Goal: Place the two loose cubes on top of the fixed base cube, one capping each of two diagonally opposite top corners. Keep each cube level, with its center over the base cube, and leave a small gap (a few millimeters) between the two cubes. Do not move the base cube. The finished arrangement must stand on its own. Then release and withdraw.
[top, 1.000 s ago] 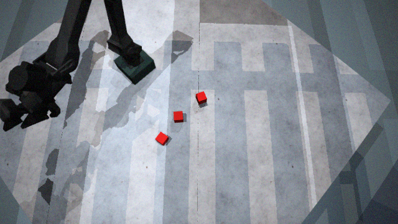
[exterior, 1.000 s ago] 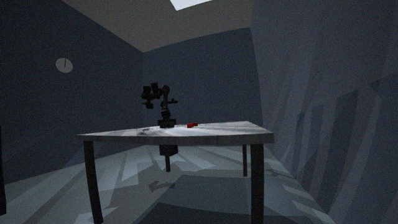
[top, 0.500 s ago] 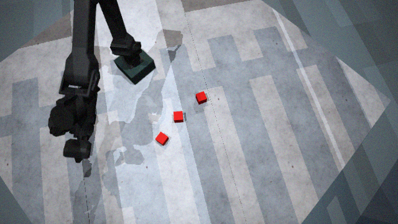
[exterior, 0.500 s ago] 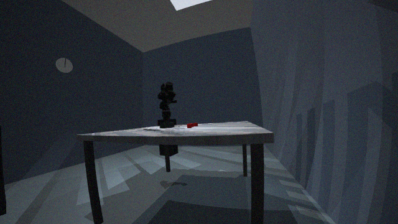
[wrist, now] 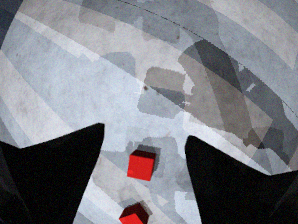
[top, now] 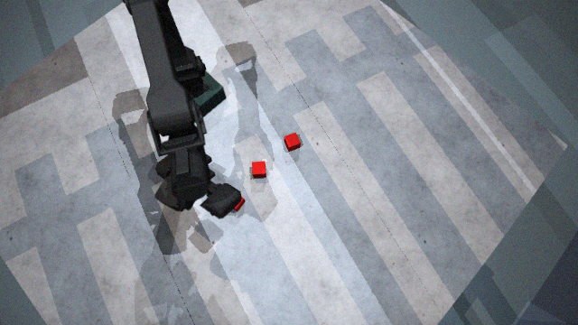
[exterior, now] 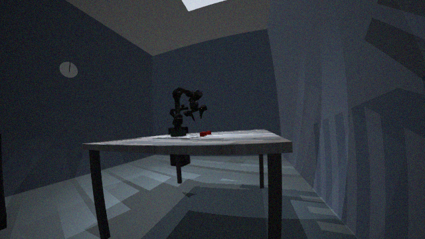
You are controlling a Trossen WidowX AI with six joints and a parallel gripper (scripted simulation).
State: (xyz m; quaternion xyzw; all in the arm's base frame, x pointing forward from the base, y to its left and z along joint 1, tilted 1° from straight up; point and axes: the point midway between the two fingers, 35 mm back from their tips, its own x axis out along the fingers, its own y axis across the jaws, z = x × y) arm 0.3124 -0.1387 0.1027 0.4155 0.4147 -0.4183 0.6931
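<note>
My gripper tip is 40 mm past the red cube, 160 mm to the right of it and 120 mm above it.
</note>
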